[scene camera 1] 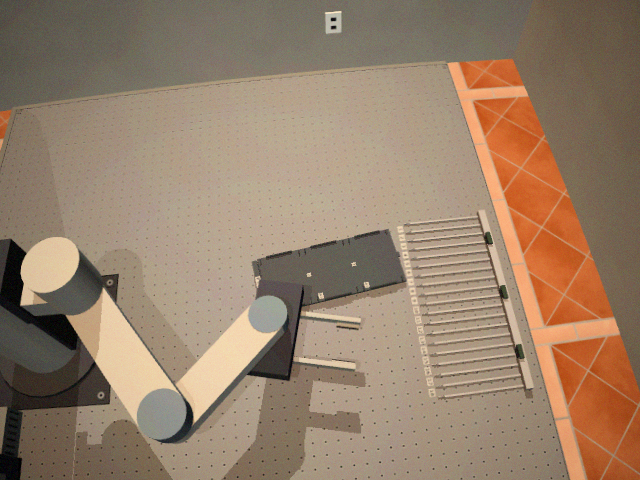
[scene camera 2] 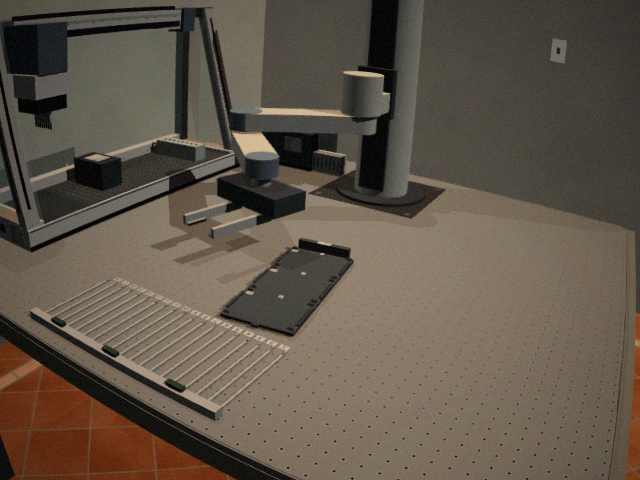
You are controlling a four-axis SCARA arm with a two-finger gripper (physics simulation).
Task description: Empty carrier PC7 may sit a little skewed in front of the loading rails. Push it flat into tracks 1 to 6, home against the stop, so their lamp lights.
My gripper shows in scene camera 1 and in scene camera 2. A dark flat carrier PC7 shows in scene camera 1 and in scene camera 2. One and the same spot on the dark flat carrier PC7: (scene camera 2: pixel 281 299) is (scene camera 1: pixel 356 261). One and the same spot on my gripper: (scene camera 2: pixel 219 231) is (scene camera 1: pixel 353 317).
